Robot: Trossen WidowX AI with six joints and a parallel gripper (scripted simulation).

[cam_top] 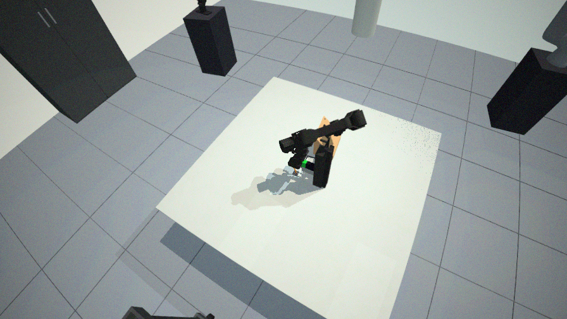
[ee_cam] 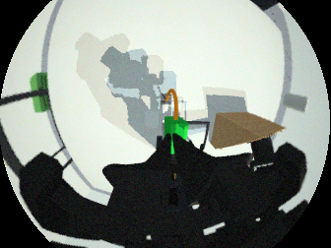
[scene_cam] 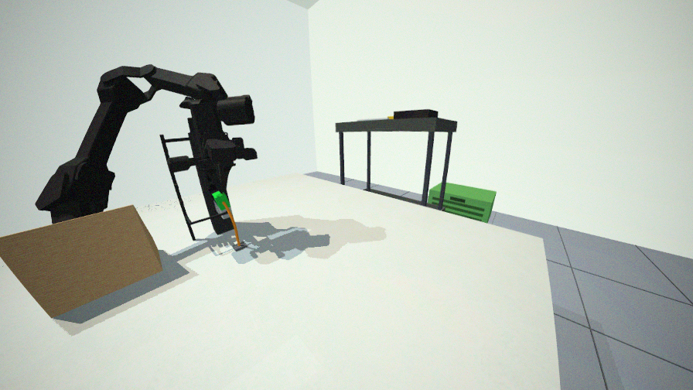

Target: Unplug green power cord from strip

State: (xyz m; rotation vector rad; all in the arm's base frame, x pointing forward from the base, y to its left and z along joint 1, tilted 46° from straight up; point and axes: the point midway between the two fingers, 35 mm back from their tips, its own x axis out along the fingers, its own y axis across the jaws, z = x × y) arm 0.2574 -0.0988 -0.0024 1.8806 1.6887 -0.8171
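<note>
My gripper tip is now 1 cm past the green plug, 3 cm to the right of it and 1 cm above it. The rest, counted from my gripper tip: grey piece (3 cm to the right, 14 cm below).
</note>
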